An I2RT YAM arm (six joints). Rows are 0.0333 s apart.
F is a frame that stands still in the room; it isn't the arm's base.
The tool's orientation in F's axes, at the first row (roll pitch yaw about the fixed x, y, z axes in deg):
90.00 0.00 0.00
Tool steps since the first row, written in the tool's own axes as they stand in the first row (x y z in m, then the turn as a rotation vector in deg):
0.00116 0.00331 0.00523 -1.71 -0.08 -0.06
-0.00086 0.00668 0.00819 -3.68 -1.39 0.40
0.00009 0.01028 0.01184 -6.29 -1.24 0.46
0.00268 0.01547 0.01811 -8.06 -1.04 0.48
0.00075 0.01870 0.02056 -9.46 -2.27 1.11
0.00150 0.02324 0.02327 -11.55 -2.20 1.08
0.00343 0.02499 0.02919 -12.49 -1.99 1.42
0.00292 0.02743 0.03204 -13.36 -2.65 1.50
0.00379 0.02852 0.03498 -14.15 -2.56 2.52
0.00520 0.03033 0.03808 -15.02 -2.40 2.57
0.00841 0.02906 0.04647 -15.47 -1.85 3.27
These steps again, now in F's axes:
0.00116 -0.00523 0.00331 -1.71 0.06 -0.08
-0.00086 -0.00819 0.00668 -3.68 -0.40 -1.39
0.00009 -0.01184 0.01028 -6.29 -0.46 -1.24
0.00268 -0.01811 0.01547 -8.06 -0.48 -1.04
0.00075 -0.02056 0.01870 -9.46 -1.11 -2.27
0.00150 -0.02327 0.02324 -11.55 -1.08 -2.20
0.00343 -0.02919 0.02499 -12.49 -1.42 -1.99
0.00292 -0.03204 0.02743 -13.36 -1.50 -2.65
0.00379 -0.03498 0.02852 -14.15 -2.52 -2.56
0.00520 -0.03808 0.03033 -15.02 -2.57 -2.40
0.00841 -0.04647 0.02906 -15.47 -3.27 -1.85

